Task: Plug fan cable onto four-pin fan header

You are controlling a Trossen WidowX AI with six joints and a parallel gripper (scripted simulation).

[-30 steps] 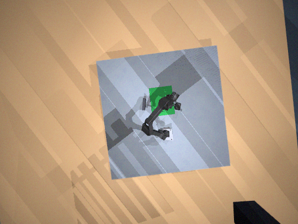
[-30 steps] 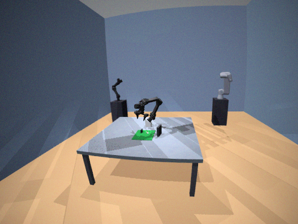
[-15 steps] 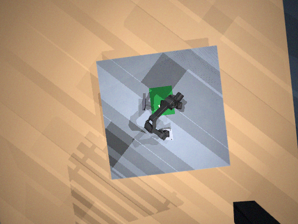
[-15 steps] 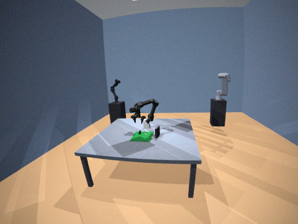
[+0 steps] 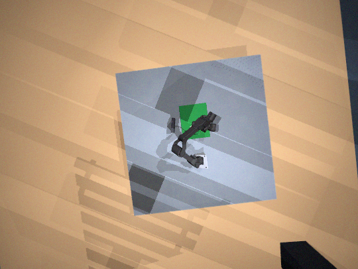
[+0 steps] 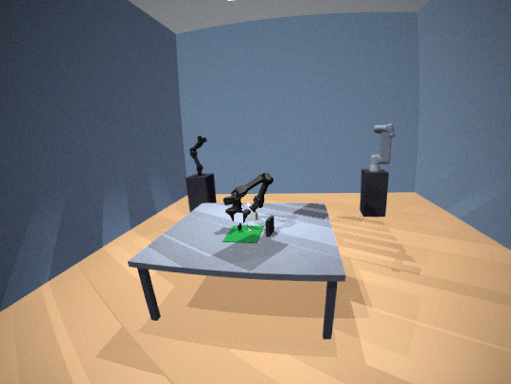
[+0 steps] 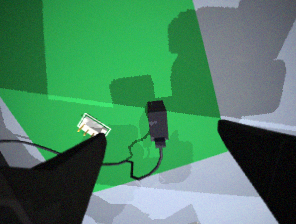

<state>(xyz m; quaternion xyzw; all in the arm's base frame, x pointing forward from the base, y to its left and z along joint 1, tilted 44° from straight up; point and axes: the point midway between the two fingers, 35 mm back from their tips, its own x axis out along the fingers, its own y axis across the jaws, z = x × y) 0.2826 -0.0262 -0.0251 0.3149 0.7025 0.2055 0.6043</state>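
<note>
Right now the fan plug is 50 mm below my gripper tip and 10 mm behind it. Round my gripper tip: green board: 80 mm below, 50 mm to the left, 50 mm ahead; black fan: 230 mm to the left, 30 mm ahead, 10 mm below.
</note>
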